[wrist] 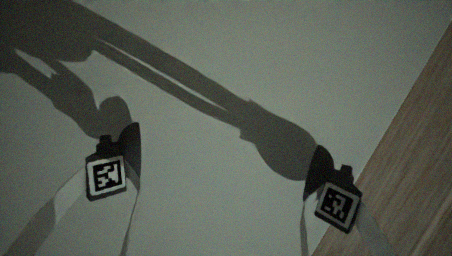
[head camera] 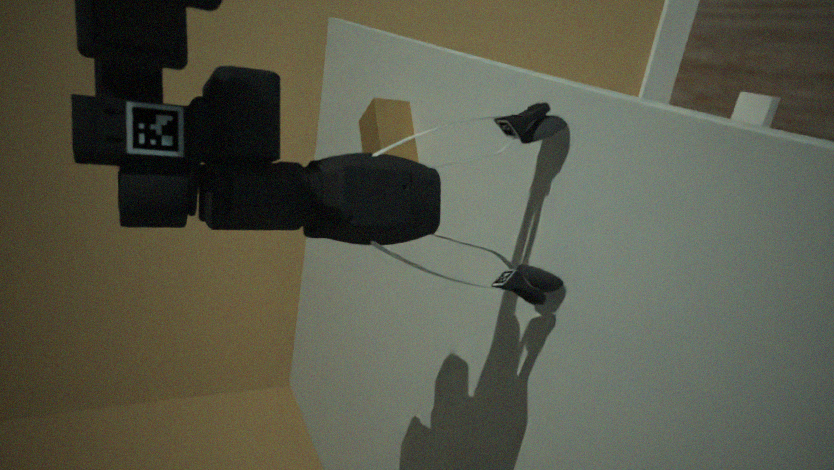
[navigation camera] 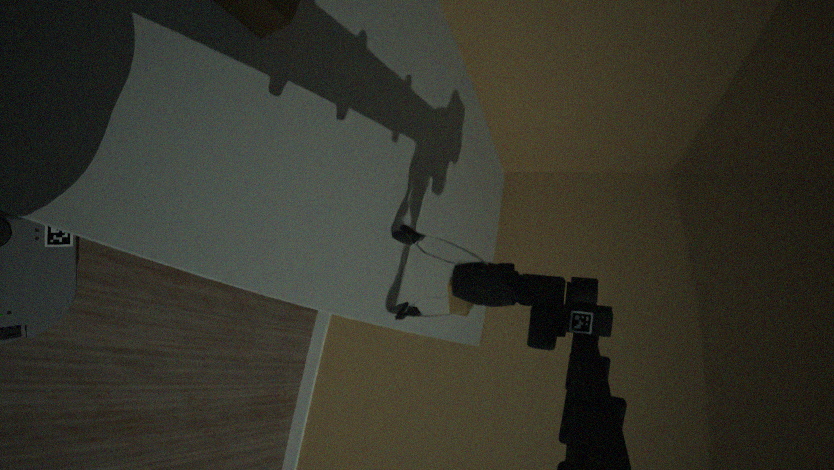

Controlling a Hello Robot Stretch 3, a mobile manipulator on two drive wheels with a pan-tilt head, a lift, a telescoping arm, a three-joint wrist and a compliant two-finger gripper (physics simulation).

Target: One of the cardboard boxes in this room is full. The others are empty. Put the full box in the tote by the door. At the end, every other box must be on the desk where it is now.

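Places are measured from the robot's base along level axes (x back, y right, z up), in metres.
Pixels of known places: gripper, fingertip midpoint: [head camera: 557, 204] [navigation camera: 392, 271].
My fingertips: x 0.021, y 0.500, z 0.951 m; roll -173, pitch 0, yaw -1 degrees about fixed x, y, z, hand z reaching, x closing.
Ahead of a thing's pixels: the offset from my fingertips to its middle. "*": to the spot under its first point. Level surfaces: height alone.
A small cardboard box @(dy +0.326, dx +0.095, dz +0.025 m) [head camera: 398, 123] [navigation camera: 460, 304] stands on the white desk @(dz +0.000 m) [head camera: 671, 262] [navigation camera: 233, 175] [wrist: 350, 75] near its far end, partly hidden behind my gripper's body. A second, darker brown box @(* dy -0.325, dx -0.282, dz +0.032 m) [navigation camera: 263, 14] is cut off at the top of the navigation view. My gripper [head camera: 529, 204] [navigation camera: 406, 272] [wrist: 226, 153] is open and empty over the desk, with its fingertips close to their shadows. The small box is beside the gripper's body, not between its fingertips. Which box is full cannot be told. The tote and the door do not show.
Tan walls [head camera: 145, 315] [navigation camera: 589, 105] meet the desk's far end. Wooden floor @(dz -0.950 m) [head camera: 776, 52] [navigation camera: 192, 361] [wrist: 420, 165] lies past the desk's long edge, with a white skirting board [head camera: 668, 52] [navigation camera: 306, 391]. A white block [head camera: 754, 109] shows past that edge. My base [navigation camera: 35, 286] is at the left.
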